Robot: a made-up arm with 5 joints.
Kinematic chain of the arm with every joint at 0, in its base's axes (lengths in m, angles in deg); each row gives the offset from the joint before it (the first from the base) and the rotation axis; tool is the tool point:
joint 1: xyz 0 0 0.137 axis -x
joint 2: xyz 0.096 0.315 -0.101 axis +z
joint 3: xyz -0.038 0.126 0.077 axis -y
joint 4: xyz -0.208 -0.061 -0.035 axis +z
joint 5: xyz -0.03 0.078 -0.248 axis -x
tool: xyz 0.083 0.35 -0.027
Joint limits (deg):
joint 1: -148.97..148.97
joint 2: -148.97..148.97
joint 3: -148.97..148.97
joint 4: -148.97..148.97
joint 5: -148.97..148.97
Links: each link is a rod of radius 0.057 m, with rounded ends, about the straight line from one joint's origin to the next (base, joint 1, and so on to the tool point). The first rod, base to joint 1, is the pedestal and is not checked.
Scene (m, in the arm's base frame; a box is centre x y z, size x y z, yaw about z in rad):
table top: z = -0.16
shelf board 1: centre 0.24 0.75 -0 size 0.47 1.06 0.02 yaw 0.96
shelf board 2: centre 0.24 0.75 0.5 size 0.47 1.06 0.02 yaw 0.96
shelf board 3: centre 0.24 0.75 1 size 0.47 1.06 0.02 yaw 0.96
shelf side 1: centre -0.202 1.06 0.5 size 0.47 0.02 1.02 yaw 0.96
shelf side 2: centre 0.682 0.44 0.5 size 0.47 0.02 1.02 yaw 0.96
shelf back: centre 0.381 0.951 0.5 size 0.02 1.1 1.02 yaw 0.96
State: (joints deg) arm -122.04 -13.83 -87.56 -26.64 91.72
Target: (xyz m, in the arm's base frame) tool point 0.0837 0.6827 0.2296
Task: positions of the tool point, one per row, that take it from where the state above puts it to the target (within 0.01 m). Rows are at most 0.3 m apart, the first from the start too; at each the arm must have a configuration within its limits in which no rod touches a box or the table.
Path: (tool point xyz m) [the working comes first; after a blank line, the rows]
Joints at the target: -62.14 -18.61 -14.52 -78.98 37.93
Straight joint move there: touches shelf board 2.

1: -0.5606 -0.1389 0.6485
2: -0.5526 0.1128 0.6452
3: -0.5152 0.3426 0.5483
4: -0.4490 0.5155 0.3788
5: -0.3576 0.6093 0.1700
6: -0.1359 0.7120 0.2222
7: 0.0837 0.6827 0.2296

